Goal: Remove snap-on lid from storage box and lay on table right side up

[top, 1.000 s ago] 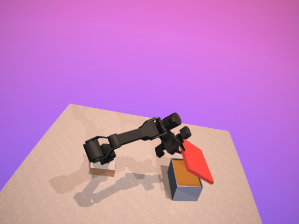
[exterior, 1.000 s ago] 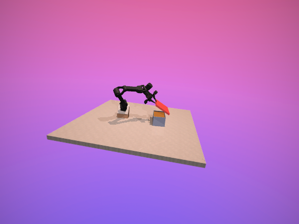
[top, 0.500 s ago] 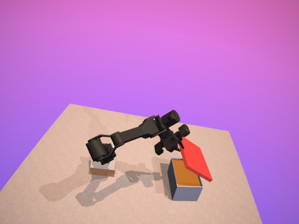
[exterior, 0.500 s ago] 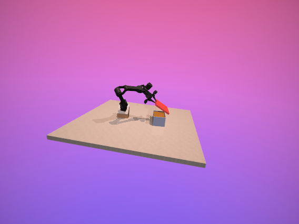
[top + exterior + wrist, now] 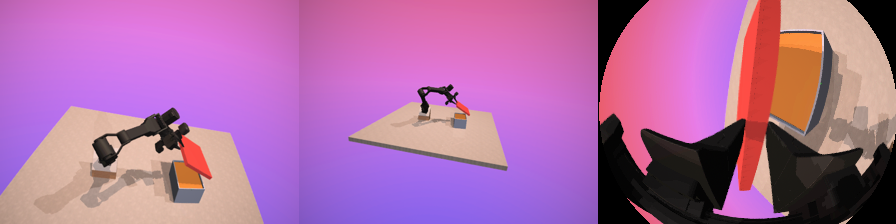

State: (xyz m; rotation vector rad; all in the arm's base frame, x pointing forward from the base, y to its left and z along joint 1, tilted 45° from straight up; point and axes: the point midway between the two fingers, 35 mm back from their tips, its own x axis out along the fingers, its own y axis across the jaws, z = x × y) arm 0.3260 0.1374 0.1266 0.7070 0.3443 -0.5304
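The red lid lies 7 cm ahead of my gripper tip, 1 cm to the left of it and 4 cm below it. The rest, counted from my gripper tip: grey storage box: 6 cm ahead, 4 cm to the right, 18 cm below.
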